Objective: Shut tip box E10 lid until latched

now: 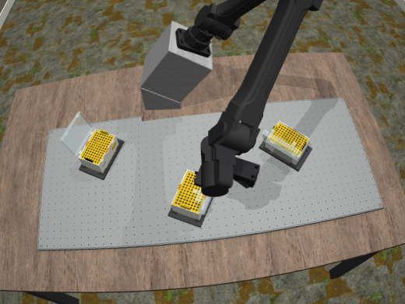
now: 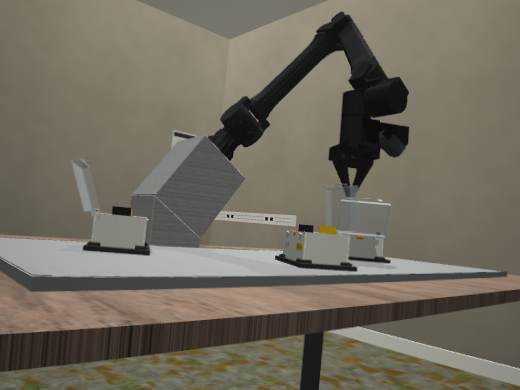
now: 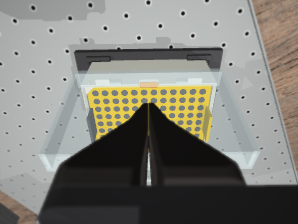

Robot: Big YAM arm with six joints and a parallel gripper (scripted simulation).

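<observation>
Right now the tip rack is 3 cm behind my hand, 6 cm to the right of it and 8 cm below it.
</observation>
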